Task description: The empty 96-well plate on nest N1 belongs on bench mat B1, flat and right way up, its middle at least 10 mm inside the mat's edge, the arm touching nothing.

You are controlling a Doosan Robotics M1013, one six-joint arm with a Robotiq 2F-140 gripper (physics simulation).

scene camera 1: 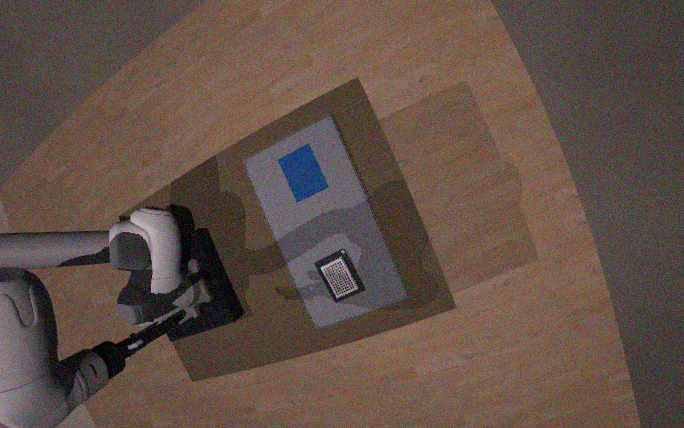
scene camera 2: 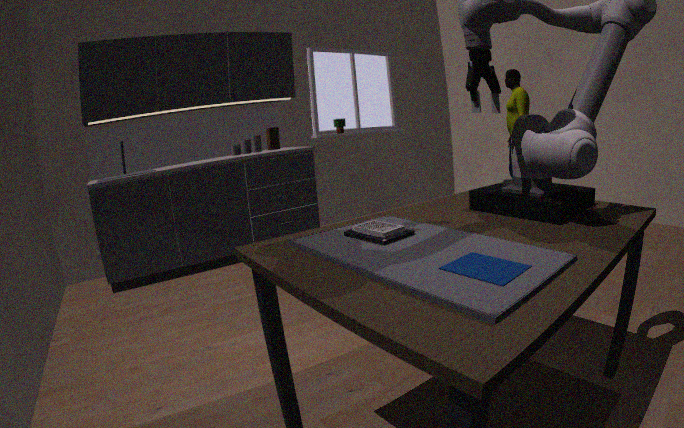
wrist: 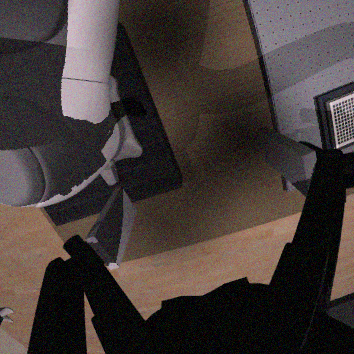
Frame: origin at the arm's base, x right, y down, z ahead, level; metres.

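Seen in the pictures: gripper, fingertip midpoint: (scene camera 1: 174,318) (scene camera 2: 487,112) (wrist: 191,173); arm's base, origin of the base link: (scene camera 1: 188,284) (scene camera 2: 532,191).
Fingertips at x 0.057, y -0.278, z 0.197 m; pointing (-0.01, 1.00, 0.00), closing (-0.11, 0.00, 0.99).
Observation:
Pixels of each thing's middle, then the offset from my fingertips to it. "spot": a spot on its surface instead. Level surfaces: height alone.
- white 96-well plate, body centre: (scene camera 2: 378,228) (wrist: 344,120) (scene camera 1: 339,277) dx +0.105, dy +0.316, dz +0.399 m
- dark nest N1, surface spot: (scene camera 2: 363,236) spot: dx +0.098, dy +0.324, dz +0.457 m
- flat blue bench mat B1, its level: dy +0.332 m
- grey board, its level: dy +0.334 m
- brown table, its level: dy +0.347 m
The white 96-well plate (scene camera 1: 339,278) (scene camera 2: 380,228) (wrist: 344,122) lies flat with its well grid facing up in the dark nest N1 (scene camera 1: 332,256) (scene camera 2: 363,236) (wrist: 327,125). In the wrist view its right part is cut off by the frame edge. The flat blue bench mat B1 (scene camera 1: 302,172) (scene camera 2: 485,268) lies apart from the nest and bears nothing; it does not show in the wrist view. My gripper (scene camera 2: 485,104) (wrist: 191,173) is open and empty, pointing down high above the table on the robot base's side, well away from plate and mat.
Nest and mat share a grey board (scene camera 1: 322,222) (scene camera 2: 418,275) (wrist: 295,75) on the brown table (scene camera 1: 242,348) (scene camera 2: 403,323). The black base block (scene camera 1: 226,302) (scene camera 2: 529,204) (wrist: 155,165) stands near the arm's lower joints. Cabinets and a figure in yellow (scene camera 2: 518,105) are in the background.

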